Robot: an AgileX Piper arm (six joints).
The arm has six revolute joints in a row. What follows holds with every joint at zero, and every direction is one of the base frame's. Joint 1 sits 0.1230 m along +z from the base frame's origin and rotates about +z. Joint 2 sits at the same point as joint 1 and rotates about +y. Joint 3 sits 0.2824 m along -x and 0.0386 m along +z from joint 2 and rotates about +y. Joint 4 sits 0.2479 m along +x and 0.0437 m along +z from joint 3 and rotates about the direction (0.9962, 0, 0.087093). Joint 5 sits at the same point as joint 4 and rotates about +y. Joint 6 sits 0.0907 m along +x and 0.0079 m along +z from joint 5 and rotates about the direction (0.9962, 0, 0.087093). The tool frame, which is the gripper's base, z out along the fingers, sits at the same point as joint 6; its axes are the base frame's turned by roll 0.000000, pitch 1.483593 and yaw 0.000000 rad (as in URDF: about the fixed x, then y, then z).
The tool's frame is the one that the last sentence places.
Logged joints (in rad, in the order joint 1, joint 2, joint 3, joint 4, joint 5, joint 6), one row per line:
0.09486 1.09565 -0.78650 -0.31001 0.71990 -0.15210
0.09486 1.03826 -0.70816 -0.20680 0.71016 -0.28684
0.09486 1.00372 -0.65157 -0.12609 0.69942 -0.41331
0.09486 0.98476 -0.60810 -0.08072 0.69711 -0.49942
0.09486 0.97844 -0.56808 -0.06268 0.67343 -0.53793
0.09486 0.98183 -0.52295 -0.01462 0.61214 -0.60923
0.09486 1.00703 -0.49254 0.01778 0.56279 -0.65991
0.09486 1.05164 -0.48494 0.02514 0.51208 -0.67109
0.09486 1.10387 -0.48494 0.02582 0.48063 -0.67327
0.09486 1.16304 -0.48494 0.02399 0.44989 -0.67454
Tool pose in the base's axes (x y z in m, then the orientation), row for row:
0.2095 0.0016 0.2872 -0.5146 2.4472 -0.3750
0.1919 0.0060 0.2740 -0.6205 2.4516 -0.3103
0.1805 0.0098 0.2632 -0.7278 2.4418 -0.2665
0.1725 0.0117 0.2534 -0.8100 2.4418 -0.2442
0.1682 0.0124 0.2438 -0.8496 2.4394 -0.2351
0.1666 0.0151 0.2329 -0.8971 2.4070 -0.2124
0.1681 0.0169 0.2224 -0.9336 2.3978 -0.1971
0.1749 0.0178 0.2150 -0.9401 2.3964 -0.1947
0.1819 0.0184 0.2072 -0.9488 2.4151 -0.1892
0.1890 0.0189 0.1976 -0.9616 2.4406 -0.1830
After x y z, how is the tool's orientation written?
As a rotation vector, in radians.
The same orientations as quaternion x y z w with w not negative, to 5 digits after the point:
-0.19402 0.92269 -0.14139 0.30168
-0.23288 0.92013 -0.11646 0.29252
-0.27224 0.91337 -0.09969 0.28583
-0.30135 0.90844 -0.09085 0.27510
-0.31534 0.90542 -0.08726 0.27049
-0.33430 0.89695 -0.07915 0.27832
-0.34763 0.89283 -0.07339 0.27679
-0.34998 0.89212 -0.07248 0.27637
-0.35148 0.89467 -0.07009 0.26669
-0.35377 0.89788 -0.06732 0.25322

